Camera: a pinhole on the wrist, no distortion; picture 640 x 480 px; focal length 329.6 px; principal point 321.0 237.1 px. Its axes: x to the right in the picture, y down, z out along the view. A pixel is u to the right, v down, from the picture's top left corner.
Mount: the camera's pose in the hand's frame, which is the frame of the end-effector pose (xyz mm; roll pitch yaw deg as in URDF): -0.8 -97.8 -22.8 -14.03 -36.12 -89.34
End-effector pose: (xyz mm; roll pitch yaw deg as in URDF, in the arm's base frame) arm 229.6 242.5 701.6 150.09 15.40 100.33
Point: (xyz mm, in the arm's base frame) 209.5 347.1 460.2
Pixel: 531.5 449.6
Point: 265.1 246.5 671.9
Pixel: 173.3 176.6
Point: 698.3 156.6 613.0
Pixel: 234.1 62.1
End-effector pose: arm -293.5 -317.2 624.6 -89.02 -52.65 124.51
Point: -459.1 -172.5 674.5
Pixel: 116.1 403.7
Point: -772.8 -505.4 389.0
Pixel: 337.8 88.8
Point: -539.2 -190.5 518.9
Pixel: 125.2 223.8
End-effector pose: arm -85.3 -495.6 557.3 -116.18 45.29 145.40
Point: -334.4 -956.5 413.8
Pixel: 565.9 202.7
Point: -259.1 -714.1 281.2
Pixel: 401.6 332.7
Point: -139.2 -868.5 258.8
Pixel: 371.4 217.3
